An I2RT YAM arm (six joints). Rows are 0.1 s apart.
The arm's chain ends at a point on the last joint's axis. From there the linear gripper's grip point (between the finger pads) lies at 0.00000 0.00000 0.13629 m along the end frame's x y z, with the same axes.
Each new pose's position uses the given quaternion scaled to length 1; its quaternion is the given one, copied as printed.
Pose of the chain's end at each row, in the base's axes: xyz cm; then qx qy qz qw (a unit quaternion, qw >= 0):
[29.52 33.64 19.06 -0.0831 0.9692 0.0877 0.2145]
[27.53 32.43 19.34 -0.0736 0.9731 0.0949 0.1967]
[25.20 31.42 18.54 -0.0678 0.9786 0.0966 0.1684]
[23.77 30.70 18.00 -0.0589 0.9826 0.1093 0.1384]
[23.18 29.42 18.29 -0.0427 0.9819 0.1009 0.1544]
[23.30 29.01 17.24 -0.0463 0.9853 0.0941 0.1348]
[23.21 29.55 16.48 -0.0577 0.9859 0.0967 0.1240]
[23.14 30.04 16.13 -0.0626 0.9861 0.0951 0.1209]
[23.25 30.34 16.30 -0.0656 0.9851 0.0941 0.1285]
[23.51 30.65 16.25 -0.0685 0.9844 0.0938 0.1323]
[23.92 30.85 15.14 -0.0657 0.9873 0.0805 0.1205]
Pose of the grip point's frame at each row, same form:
[34.99 36.44 6.89 -0.0831 0.9692 0.0877 0.2145]
[32.56 35.34 7.01 -0.0736 0.9731 0.0949 0.1967]
[29.51 34.31 5.94 -0.0678 0.9786 0.0966 0.1684]
[27.30 33.85 5.22 -0.0589 0.9826 0.1093 0.1384]
[27.20 32.30 5.59 -0.0427 0.9819 0.1009 0.1544]
[26.80 31.71 4.35 -0.0463 0.9853 0.0941 0.1348]
[26.39 32.34 3.52 -0.0577 0.9859 0.0967 0.1240]
[26.23 32.80 3.15 -0.0626 0.9861 0.0951 0.1209]
[26.53 33.10 3.36 -0.0656 0.9851 0.0941 0.1285]
[26.88 33.41 3.34 -0.0685 0.9844 0.0938 0.1323]
[27.02 33.23 2.08 -0.0657 0.9873 0.0805 0.1205]

